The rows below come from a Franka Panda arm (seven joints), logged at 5 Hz.
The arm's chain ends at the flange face. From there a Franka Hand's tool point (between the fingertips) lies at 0.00 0.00 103.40 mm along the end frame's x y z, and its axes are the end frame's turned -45 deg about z.
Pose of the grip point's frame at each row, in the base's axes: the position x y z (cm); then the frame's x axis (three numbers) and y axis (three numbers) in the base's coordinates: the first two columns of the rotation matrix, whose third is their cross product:
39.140 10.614 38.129 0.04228 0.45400 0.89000 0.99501 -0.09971 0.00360
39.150 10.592 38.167 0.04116 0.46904 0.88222 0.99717 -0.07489 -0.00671
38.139 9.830 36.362 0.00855 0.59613 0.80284 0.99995 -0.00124 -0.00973
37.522 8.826 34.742 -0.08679 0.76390 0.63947 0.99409 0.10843 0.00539
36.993 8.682 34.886 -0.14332 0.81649 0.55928 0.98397 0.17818 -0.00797
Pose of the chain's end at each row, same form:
38.206 1.459 42.844 0.73347 0.25052 0.63187 0.67368 -0.39153 -0.62678
38.499 1.493 43.035 0.73421 0.27871 0.61908 0.67600 -0.38462 -0.62857
38.189 1.528 42.526 0.71312 0.42065 0.56081 0.70103 -0.42240 -0.57457
38.196 2.248 42.691 0.64156 0.61683 0.45598 0.76430 -0.46349 -0.44836
38.091 3.004 43.457 0.59443 0.70334 0.38984 0.79711 -0.45135 -0.40111

